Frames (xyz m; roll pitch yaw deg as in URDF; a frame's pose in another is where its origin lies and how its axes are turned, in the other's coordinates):
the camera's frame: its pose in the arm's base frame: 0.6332 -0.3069 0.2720 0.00 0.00 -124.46
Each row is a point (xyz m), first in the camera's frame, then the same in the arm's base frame.
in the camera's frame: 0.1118 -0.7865 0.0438
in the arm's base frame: -0.0785 0.0459 0.3158
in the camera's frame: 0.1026 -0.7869 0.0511
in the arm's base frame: -0.0737 0.0538 0.3231
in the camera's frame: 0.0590 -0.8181 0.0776
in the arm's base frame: -0.0747 0.1074 0.3496
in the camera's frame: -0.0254 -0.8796 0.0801
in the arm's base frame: -0.0777 0.2117 0.3521
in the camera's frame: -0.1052 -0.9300 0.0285
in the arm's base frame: -0.0741 0.3061 0.3005
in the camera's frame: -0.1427 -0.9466 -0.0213
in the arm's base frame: -0.0665 0.3464 0.2507
